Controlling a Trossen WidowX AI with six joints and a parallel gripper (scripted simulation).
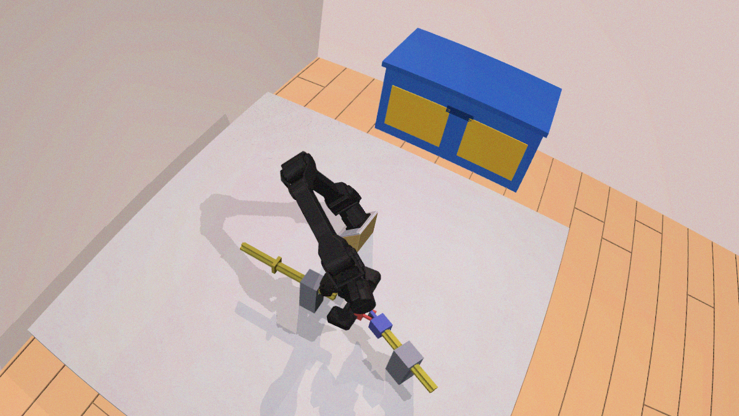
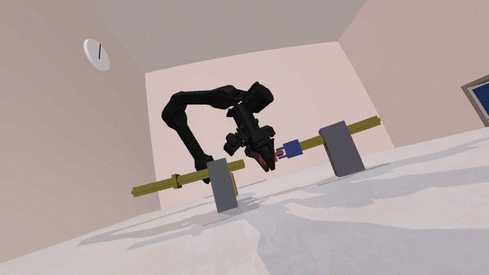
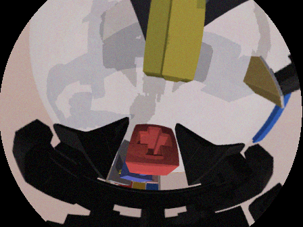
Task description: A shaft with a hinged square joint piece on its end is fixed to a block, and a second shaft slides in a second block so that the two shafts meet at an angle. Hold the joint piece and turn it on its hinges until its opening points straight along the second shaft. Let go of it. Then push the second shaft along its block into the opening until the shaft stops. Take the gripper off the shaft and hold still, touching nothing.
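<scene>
Right now the red joint piece is 40 mm above my gripper tip and 10 mm to the left of it.
</scene>
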